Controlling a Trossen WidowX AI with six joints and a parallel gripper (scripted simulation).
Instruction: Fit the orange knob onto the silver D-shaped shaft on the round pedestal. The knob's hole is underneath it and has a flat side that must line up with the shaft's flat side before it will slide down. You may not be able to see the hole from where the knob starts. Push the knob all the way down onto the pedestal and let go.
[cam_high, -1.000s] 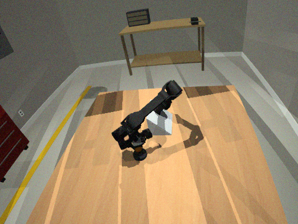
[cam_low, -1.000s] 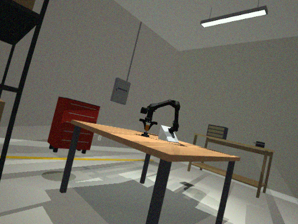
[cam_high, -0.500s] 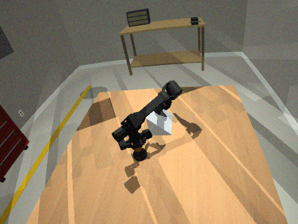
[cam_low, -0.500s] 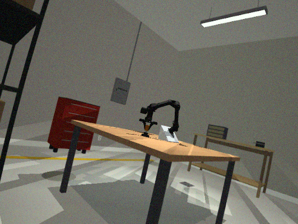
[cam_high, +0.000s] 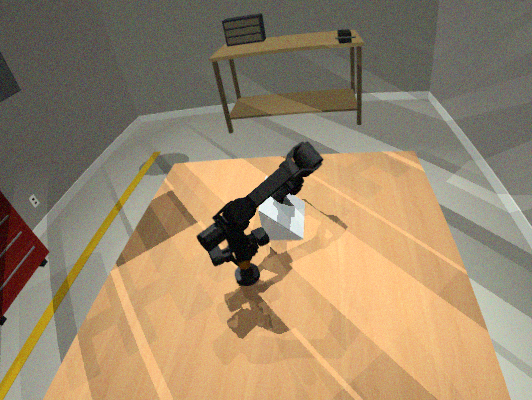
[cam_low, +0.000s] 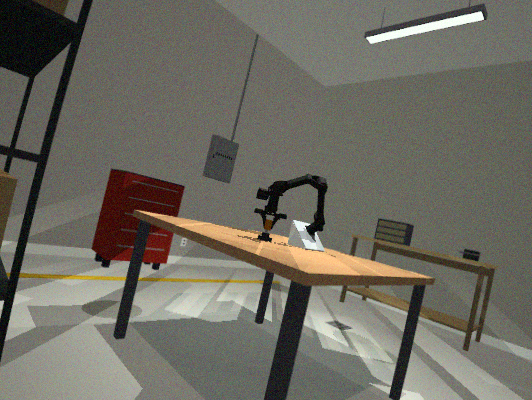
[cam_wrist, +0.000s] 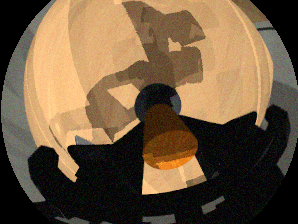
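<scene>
Right now my gripper tip is 30 mm below the orange knob. Round my gripper tip: dark round pedestal: 40 mm below.
</scene>
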